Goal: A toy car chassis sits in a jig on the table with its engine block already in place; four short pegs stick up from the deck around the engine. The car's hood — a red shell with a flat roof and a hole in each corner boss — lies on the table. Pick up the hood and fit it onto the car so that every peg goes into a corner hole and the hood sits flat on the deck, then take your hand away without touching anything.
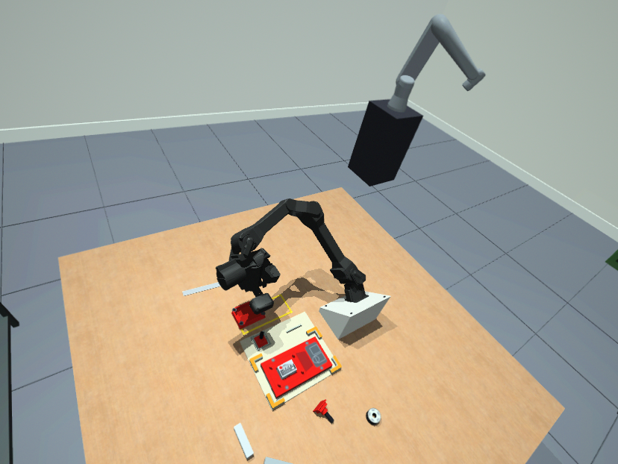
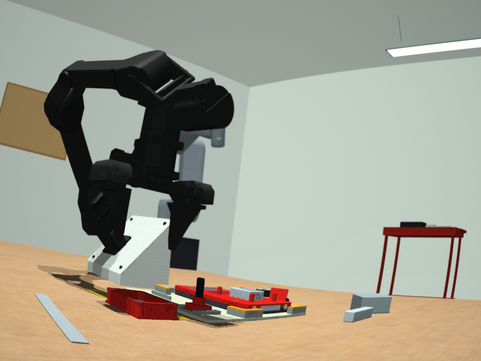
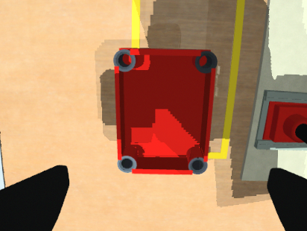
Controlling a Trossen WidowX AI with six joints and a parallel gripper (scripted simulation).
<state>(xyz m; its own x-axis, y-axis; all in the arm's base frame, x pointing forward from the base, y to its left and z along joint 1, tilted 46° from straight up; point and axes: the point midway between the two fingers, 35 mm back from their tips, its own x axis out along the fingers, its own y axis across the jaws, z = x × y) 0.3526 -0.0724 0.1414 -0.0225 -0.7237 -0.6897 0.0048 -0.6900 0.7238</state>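
Now: the red hood 90 mm below my gripper tip. Also, from my gripper tip: grey strip (60 mm ahead, 170 mm to the right, 100 mm below); then grey engine block (20 mm behind, 240 mm to the left, 80 mm below); then wheel (180 mm behind, 470 mm to the left, 90 mm below).
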